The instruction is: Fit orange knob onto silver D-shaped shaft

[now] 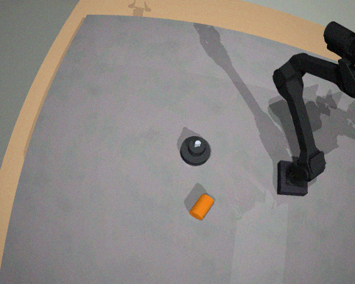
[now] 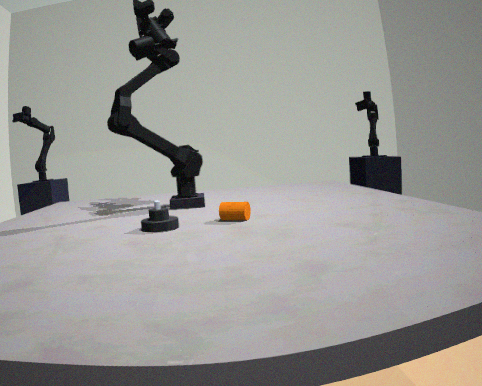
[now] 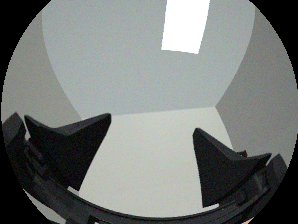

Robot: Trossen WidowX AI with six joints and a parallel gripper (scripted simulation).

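Right now my gripper tip is 66 cm above the orange knob, 29 cm to the right of it and 28 cm short of it. From my gripper tip the other things lie so: dark round pedestal (65 cm below, 32 cm ahead, 11 cm to the left).
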